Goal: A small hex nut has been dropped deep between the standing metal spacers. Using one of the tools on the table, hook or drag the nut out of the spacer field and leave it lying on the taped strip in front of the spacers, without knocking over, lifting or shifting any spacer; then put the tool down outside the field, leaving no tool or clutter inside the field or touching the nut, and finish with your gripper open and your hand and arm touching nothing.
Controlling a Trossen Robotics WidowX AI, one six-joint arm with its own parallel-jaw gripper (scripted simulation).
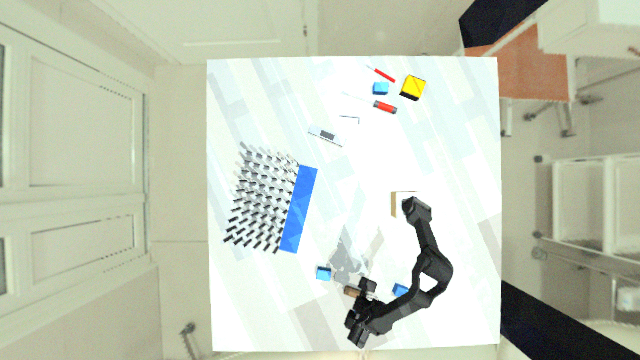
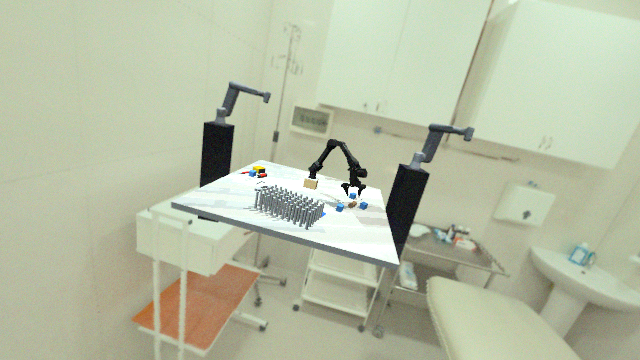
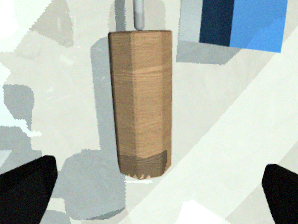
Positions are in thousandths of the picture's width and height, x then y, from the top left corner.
A blue taped strip (image 1: 479,488) is 100 cm from the lens.
